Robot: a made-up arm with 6 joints.
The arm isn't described. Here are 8 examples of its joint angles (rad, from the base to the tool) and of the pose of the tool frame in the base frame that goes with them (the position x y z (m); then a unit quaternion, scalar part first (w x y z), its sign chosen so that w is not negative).
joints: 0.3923 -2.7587 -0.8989 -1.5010 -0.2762 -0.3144
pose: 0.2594 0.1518 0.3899 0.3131 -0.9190 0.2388 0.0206
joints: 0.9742 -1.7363 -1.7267 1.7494 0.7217 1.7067
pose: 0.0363 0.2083 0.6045 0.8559 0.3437 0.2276 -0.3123
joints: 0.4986 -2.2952 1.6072 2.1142 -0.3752 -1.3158
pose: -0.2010 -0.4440 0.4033 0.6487 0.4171 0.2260 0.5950
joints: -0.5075 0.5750 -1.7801 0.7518 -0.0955 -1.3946
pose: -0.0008 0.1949 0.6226 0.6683 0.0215 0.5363 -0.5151
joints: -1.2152 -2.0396 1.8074 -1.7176 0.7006 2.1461
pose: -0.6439 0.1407 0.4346 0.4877 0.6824 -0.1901 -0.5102
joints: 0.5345 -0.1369 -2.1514 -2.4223 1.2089 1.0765
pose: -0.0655 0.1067 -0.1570 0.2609 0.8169 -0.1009 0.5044
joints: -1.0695 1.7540 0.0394 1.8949 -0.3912 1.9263
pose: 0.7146 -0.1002 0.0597 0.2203 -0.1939 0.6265 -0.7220
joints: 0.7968 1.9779 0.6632 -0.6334 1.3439 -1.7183
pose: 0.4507 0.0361 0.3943 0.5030 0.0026 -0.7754 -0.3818
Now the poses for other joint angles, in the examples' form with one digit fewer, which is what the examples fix.
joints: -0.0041 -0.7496 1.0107 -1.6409 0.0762 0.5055
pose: -0.253 -0.063 -0.035 0.769 0.155 -0.331 -0.524
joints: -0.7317 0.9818 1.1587 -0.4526 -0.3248 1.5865
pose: 0.730 -0.009 0.309 0.571 -0.359 0.736 -0.056
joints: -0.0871 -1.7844 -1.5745 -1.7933 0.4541 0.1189
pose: -0.081 0.109 0.553 0.206 -0.971 -0.032 0.117
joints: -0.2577 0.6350 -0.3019 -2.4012 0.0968 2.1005
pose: 0.057 -0.299 -0.390 0.130 -0.663 -0.622 -0.396
